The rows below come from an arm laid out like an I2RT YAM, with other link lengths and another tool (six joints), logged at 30 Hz.
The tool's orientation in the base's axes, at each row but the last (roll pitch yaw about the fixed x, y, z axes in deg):
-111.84, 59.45, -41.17
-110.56, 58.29, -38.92
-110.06, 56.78, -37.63
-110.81, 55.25, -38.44
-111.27, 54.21, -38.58
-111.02, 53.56, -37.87
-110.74, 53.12, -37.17
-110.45, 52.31, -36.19
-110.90, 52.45, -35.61
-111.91, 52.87, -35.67
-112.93, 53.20, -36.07
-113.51, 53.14, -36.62
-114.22, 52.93, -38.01
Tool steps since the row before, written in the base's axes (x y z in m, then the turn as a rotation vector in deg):
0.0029, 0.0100, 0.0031, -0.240, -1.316, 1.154
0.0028, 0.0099, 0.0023, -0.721, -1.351, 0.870
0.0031, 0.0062, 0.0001, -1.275, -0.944, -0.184
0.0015, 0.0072, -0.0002, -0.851, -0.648, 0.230
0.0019, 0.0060, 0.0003, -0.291, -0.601, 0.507
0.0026, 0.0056, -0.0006, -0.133, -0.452, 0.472
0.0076, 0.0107, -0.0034, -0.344, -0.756, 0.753
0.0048, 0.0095, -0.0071, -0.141, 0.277, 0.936
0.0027, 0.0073, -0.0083, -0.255, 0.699, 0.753
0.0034, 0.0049, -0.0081, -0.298, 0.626, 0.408
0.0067, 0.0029, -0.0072, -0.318, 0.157, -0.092
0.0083, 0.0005, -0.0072, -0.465, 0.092, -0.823
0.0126, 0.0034, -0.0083, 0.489, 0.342, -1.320
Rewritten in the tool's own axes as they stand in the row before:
-0.0049, -0.0015, 0.0096, -0.645, -0.665, -1.504
-0.0041, -0.0012, 0.0096, -0.589, -0.129, -1.655
-0.0008, -0.0013, 0.0068, -0.084, 0.959, -1.275
-0.0017, 0.0003, 0.0071, -0.339, 0.448, -0.939
-0.0016, -0.0006, 0.0061, -0.325, -0.151, -0.758
-0.0003, -0.0008, 0.0061, -0.277, -0.234, -0.560
0.0025, -0.0024, 0.0131, -0.493, -0.272, -0.970
0.0046, 0.0017, 0.0118, -0.910, -0.380, 0.008
0.0053, 0.0036, 0.0094, -0.971, -0.123, 0.402
0.0064, 0.0024, 0.0074, -0.692, 0.096, 0.399
0.0080, -0.0012, 0.0063, -0.136, 0.332, 0.075
0.0096, -0.0028, 0.0046, 0.402, 0.848, 0.147
0.0113, -0.0054, 0.0090, 1.159, 0.364, 0.790

